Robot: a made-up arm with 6 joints. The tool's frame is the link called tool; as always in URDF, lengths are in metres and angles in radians. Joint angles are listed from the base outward. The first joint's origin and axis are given. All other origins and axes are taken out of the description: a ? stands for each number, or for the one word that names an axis. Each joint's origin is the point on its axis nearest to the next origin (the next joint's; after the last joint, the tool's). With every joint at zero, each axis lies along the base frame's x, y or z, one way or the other. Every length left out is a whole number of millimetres.
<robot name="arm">
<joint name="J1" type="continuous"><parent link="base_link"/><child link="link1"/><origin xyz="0 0 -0.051"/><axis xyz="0 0 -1"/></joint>
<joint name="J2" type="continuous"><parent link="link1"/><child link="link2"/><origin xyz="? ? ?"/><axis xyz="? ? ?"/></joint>
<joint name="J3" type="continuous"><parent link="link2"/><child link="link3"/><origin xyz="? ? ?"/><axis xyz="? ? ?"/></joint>
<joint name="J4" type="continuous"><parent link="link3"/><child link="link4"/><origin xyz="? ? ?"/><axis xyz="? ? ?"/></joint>
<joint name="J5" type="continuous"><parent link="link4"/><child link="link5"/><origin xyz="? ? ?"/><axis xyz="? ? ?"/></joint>
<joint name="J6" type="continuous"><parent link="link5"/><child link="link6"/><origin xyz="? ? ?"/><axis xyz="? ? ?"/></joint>
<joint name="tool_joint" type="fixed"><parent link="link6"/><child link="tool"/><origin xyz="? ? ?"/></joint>
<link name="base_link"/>
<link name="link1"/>
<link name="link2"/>
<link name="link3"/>
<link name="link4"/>
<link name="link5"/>
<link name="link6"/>
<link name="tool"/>
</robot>
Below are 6 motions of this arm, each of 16 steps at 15 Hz.
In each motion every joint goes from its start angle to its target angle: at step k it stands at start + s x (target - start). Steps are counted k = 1, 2, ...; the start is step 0. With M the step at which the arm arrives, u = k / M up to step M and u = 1 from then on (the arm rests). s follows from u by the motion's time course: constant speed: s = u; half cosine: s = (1 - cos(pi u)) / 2; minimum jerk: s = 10 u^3 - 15 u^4 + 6 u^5.
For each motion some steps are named. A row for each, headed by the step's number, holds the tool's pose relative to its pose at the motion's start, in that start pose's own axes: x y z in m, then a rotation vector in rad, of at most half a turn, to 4 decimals.
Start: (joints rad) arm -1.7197 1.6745 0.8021 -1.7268 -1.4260 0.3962
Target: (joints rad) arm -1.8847 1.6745 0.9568 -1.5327 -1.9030 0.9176
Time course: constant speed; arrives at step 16
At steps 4, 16:
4: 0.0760 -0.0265 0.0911 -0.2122 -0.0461 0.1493
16: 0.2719 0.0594 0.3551 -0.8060 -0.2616 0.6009

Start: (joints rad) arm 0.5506 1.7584 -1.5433 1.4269 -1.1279 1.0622
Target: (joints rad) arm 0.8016 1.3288 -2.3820 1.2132 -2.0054 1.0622
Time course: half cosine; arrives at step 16
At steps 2, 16:
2: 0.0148 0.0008 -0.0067 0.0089 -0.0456 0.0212
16: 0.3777 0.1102 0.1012 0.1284 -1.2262 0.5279

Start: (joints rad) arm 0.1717 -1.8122 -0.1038 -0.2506 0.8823 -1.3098
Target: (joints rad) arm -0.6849 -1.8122 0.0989 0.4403 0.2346 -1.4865
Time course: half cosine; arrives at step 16
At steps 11, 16:
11: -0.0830 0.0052 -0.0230 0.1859 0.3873 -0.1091
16: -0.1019 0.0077 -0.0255 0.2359 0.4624 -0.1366

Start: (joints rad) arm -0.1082 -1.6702 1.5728 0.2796 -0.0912 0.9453
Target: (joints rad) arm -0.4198 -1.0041 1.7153 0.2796 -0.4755 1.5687
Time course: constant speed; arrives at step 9
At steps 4, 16:
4: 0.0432 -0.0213 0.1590 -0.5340 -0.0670 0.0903
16: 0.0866 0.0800 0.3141 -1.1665 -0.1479 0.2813

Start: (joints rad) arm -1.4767 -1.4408 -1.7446 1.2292 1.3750 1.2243
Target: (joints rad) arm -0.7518 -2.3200 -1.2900 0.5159 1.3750 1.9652
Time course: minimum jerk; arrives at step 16
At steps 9, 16:
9: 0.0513 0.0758 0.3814 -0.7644 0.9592 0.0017
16: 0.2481 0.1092 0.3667 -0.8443 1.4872 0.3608

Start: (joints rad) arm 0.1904 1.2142 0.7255 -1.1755 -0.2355 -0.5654
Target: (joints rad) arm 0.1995 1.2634 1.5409 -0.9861 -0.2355 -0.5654
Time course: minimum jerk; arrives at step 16
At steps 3, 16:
3: 0.0155 0.0040 -0.0072 0.0124 0.0080 0.0355
16: 0.2414 0.2073 -0.1691 0.3173 0.1406 0.7074

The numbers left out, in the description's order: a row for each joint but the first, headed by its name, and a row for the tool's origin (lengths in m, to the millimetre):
J2: xyz 0.046 -0.023 0, axis -1 0 0
J3: xyz 0 -0.006 0.06, axis 1 0 0
J4: xyz 0 0.05 -0.096, axis 0 -1 0
J5: xyz 0.066 0 -0.072, axis 0 0 -1
J6: xyz -0.108 -0.046 0, axis -1 0 0
tool: xyz 0 -0.396 -0.094

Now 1 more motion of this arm.
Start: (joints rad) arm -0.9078 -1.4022 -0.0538 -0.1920 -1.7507 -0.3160
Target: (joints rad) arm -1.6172 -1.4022 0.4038 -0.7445 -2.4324 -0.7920
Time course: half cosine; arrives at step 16
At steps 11, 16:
11: 0.4529 0.4634 -0.3269 1.1006 -0.3318 0.9405
16: 0.5225 0.6463 -0.2586 1.3177 -0.4725 1.2519

